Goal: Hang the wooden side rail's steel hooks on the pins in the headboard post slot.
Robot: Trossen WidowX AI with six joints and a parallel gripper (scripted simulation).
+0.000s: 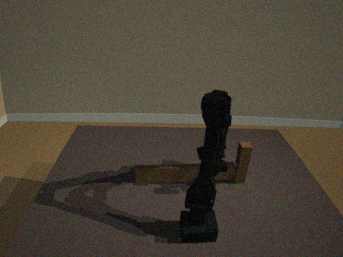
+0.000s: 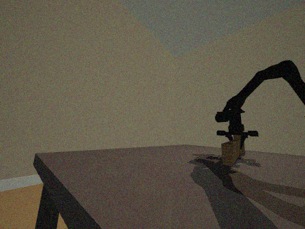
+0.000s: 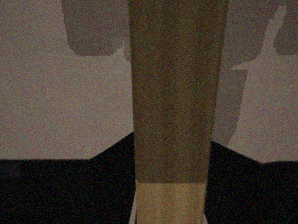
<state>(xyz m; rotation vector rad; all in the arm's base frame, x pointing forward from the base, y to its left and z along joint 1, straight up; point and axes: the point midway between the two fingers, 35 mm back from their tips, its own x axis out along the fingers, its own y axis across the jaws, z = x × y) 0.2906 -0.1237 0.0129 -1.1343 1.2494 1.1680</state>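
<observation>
My gripper tip is 120 mm to the left of the headboard post, 40 mm below it and 10 mm past it.
</observation>
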